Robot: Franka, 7 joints.
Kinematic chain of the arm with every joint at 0, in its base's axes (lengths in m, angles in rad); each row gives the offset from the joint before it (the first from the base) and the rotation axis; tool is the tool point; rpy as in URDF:
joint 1: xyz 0 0 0.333 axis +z
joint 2: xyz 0 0 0 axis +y
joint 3: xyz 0 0 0.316 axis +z
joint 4: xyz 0.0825 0 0 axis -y
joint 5: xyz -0.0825 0 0.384 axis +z
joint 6: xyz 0 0 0 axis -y
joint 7: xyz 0.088 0 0 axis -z
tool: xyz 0 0 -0.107 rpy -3.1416 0 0
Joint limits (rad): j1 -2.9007..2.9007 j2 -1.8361..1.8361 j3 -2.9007..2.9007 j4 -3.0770..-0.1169 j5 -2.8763..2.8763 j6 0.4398..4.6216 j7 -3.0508..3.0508
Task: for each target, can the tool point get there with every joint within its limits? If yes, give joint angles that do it. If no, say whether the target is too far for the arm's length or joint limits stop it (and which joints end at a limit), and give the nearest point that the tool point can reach.
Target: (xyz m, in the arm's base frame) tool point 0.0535 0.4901 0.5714
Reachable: yes | joints -0.1409 -0.0684 1.4891 -1.6440 0.2974 1.0946 0.3155
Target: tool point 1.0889 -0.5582 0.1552
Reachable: no: too far | nearest point 0.7555 -0.3873 0.2096 | short by 0.379 m
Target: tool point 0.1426 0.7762 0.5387
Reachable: yes | joints -2.1158 -1.2647 -1.3043 -0.5239 -1.4249 1.6452 -0.9585
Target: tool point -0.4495 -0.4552 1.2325
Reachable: no: too far | nearest point -0.3494 -0.3538 1.0321 | short by 0.246 m
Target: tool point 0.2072 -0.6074 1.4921
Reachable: no: too far | nearest point 0.1342 -0.3933 1.0835 | short by 0.467 m
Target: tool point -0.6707 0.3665 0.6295
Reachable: yes | joints 0.1490 -0.9088 1.8302 -1.0322 2.0879 2.3105 -2.4955
